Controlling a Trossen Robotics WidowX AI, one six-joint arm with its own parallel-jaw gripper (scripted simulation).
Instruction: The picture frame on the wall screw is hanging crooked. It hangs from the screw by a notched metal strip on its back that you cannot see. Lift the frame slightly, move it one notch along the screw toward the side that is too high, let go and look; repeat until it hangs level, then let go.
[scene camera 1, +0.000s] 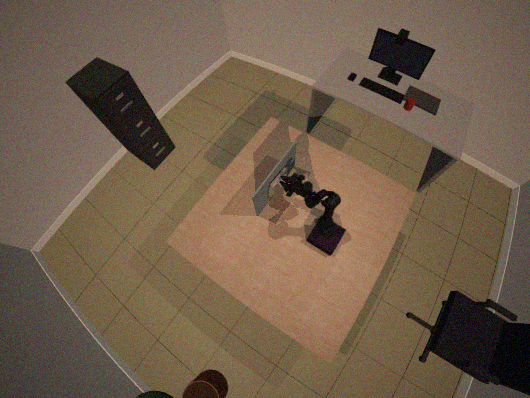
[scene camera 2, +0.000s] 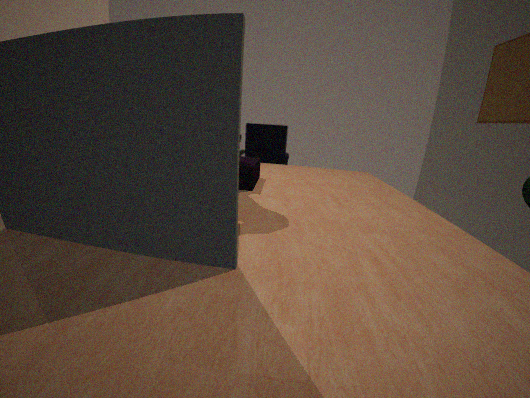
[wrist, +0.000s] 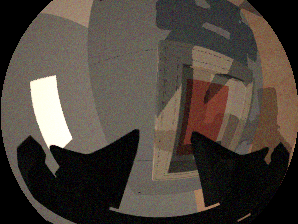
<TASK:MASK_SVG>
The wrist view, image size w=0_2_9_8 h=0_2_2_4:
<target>my gripper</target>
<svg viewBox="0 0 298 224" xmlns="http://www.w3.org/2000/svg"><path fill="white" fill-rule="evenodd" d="M17 147L17 167L33 198L57 216L67 218L74 224L250 224L277 192L285 177L290 157L285 145L281 144L282 141L271 152L271 161L266 164L265 156L269 148L265 147L241 156L214 143L200 132L192 132L190 143L196 159L194 163L200 175L206 208L218 202L220 205L204 212L184 216L142 217L109 209L109 206L114 209L120 206L132 165L136 160L134 156L140 141L140 129L126 133L121 139L89 155L71 149L67 151L56 144L49 145L53 159L60 165L55 176L45 164L47 155L43 147L36 143L32 136L28 136L28 139Z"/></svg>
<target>picture frame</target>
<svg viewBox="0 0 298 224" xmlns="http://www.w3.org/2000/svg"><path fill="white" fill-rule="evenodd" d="M160 40L157 45L152 180L168 181L188 179L188 177L192 179L192 177L200 176L198 175L197 165L194 163L196 159L194 159L192 143L190 143L192 132L200 132L201 135L208 137L214 143L218 143L222 147L230 149L230 151L235 151L239 137L242 135L243 127L245 127L246 117L249 115L251 92L253 92L253 69L245 67L245 65L241 64L241 61L235 61L231 57L213 51L213 49L200 47L200 45L180 43L180 41Z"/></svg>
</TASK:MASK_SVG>
